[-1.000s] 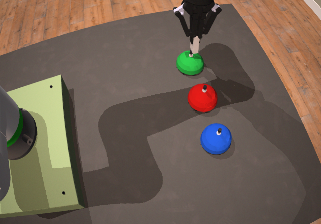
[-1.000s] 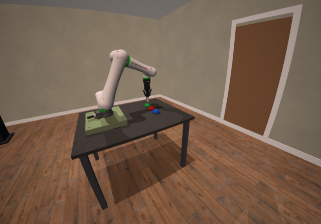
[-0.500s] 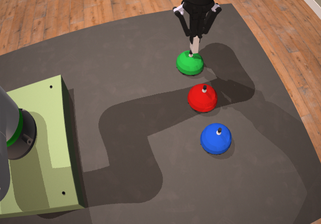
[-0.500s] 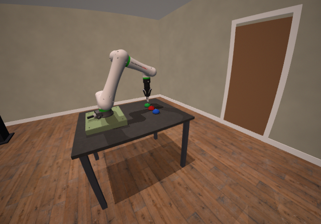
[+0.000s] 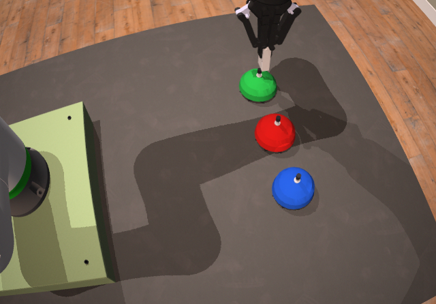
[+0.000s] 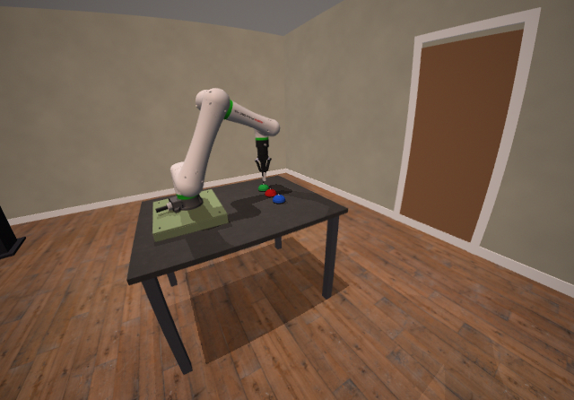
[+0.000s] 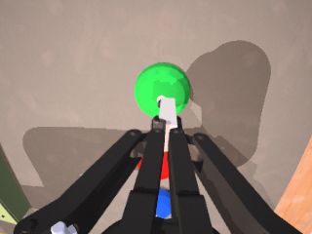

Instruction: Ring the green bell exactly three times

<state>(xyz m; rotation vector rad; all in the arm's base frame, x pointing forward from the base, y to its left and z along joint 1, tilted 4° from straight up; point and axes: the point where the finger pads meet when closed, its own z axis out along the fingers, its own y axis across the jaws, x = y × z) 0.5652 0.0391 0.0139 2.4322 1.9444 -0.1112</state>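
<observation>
The green bell is 1 cm behind my hand and 7 cm below it. Also, from my hand: red bell 4 cm behind, 12 cm to the right, 7 cm below; blue bell 6 cm behind, 25 cm to the right, 7 cm below.
</observation>
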